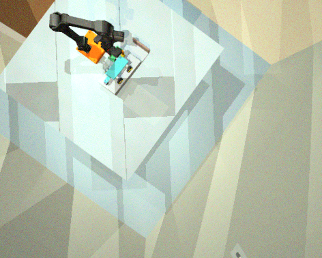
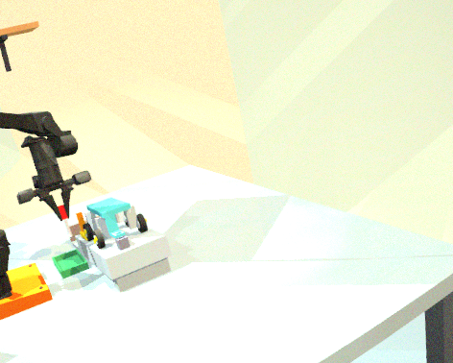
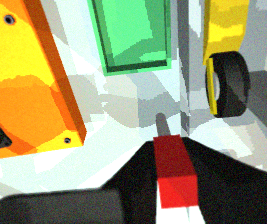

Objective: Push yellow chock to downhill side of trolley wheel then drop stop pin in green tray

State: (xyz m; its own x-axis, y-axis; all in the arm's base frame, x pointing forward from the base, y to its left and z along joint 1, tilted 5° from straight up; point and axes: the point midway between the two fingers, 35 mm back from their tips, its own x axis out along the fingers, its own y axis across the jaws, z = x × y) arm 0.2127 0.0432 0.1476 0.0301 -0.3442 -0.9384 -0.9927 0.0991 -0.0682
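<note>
Right now my gripper tip is 1 cm past the green tray, 5 cm to the right of it and 15 cm above it. Also, from my gripper tip: red-headed stop pin (right at my gripper tip); yellow chock (6 cm ahead, 4 cm to the left, 6 cm below); cyan trolley (10 cm ahead, 6 cm to the right, 3 cm below).
</note>
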